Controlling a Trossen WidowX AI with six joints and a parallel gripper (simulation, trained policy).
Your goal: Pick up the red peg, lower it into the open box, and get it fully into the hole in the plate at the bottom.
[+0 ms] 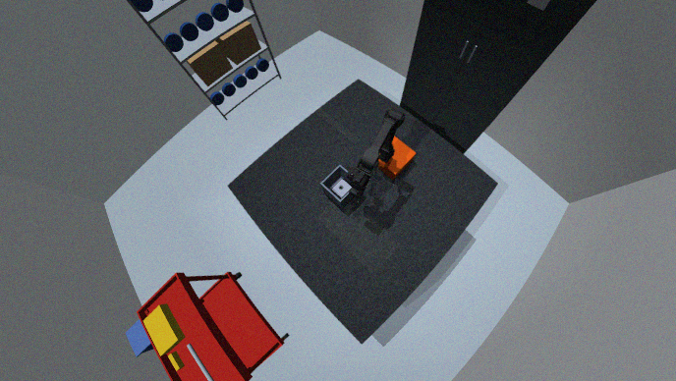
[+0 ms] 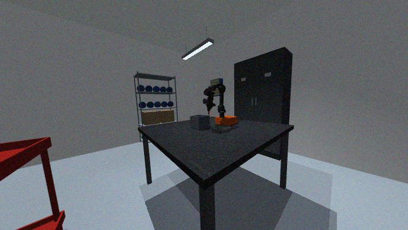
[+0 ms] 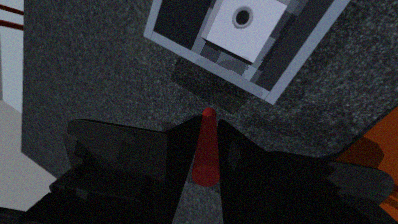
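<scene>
Now: the plate 14 cm below my gripper tip, 12 cm to the right of it and 2 cm ahead of it. Also, from my gripper tip: red peg (1 cm to the left, 1 cm above).
</scene>
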